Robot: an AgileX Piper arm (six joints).
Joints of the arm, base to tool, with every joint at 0 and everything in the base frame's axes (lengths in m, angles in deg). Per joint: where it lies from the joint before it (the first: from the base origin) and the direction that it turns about. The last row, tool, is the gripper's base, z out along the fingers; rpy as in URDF.
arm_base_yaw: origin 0 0 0.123 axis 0 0 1
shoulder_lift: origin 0 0 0 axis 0 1 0
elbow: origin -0.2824 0 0.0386 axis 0 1 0
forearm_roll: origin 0.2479 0 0.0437 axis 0.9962 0 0.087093
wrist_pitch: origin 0 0 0 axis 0 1 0
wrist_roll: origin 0.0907 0 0.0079 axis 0.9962 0 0.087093
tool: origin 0 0 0 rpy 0 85 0
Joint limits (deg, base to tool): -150..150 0..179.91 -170..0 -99.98..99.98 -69.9..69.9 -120..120
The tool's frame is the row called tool.
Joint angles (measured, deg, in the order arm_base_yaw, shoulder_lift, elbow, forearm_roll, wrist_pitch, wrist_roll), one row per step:
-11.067 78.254 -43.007 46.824 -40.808 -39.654
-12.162 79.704 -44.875 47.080 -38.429 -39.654
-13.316 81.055 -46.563 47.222 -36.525 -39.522
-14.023 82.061 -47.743 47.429 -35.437 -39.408
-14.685 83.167 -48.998 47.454 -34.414 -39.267
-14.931 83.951 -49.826 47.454 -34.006 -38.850
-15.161 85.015 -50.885 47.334 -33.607 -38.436
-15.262 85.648 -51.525 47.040 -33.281 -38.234
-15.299 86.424 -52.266 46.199 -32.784 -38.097
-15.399 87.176 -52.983 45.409 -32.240 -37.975
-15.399 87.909 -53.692 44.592 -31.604 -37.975
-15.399 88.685 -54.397 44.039 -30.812 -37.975
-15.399 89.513 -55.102 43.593 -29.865 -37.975
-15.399 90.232 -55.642 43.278 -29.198 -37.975
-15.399 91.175 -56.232 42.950 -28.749 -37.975
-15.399 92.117 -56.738 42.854 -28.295 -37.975
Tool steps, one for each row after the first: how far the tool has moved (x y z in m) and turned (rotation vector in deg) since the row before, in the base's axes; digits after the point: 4 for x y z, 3 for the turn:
0.0073 -0.0052 -0.0004 1.312 0.961 0.282
0.0061 -0.0059 -0.0004 1.108 0.671 -0.016
0.0044 -0.0040 -0.0004 0.778 0.340 -0.118
0.0049 -0.0040 -0.0005 0.621 0.340 -0.026
0.0036 -0.0020 -0.0003 0.523 -0.077 -0.013
0.0049 -0.0022 -0.0007 0.428 -0.006 0.054
0.0032 -0.0009 -0.0004 0.077 0.117 0.235
0.0042 -0.0004 -0.0006 -0.333 0.425 0.677
0.0040 -0.0007 -0.0007 -0.276 0.457 0.615
0.0041 0.0000 -0.0008 -0.350 0.588 0.791
0.0042 0.0000 -0.0015 -0.035 0.671 0.753
0.0043 0.0000 -0.0021 0.149 0.795 0.790
0.0035 -0.0001 -0.0022 0.130 0.652 0.554
0.0041 -0.0005 -0.0030 0.053 0.691 0.429
0.0038 -0.0005 -0.0037 0.274 0.722 0.315

